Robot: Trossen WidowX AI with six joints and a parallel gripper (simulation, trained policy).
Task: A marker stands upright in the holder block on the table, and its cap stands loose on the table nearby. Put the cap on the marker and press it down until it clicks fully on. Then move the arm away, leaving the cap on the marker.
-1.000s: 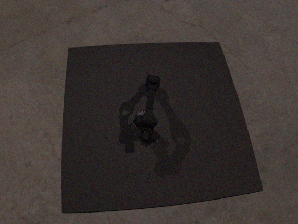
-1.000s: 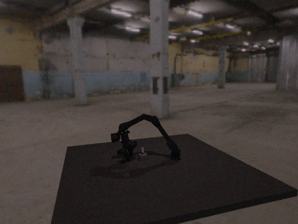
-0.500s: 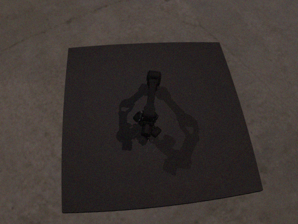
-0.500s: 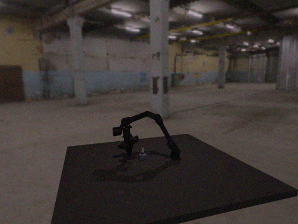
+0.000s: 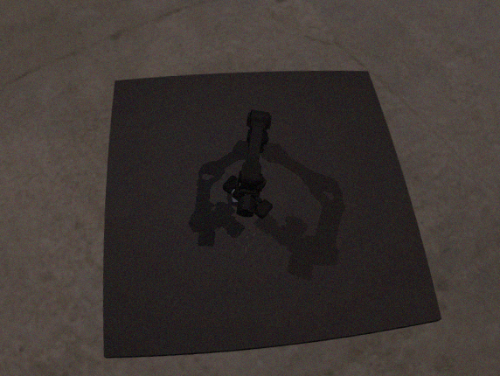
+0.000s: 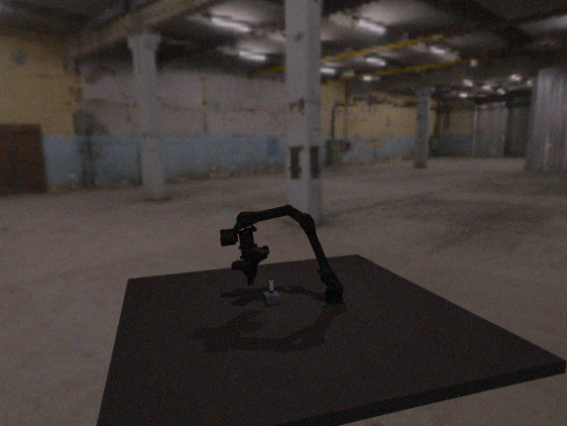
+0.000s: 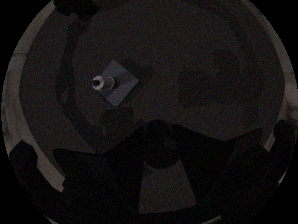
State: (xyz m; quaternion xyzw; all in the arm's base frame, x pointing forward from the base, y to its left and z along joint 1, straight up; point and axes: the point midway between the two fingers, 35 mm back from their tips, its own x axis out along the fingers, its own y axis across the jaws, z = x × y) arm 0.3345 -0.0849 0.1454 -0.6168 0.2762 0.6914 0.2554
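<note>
The holder block lies 80 mm behind my gripper tip, 10 mm to the right of it and 100 mm below it. The rest, counted from my gripper tip: cap (10 mm ahead, 10 mm to the right, 10 mm above).
</note>
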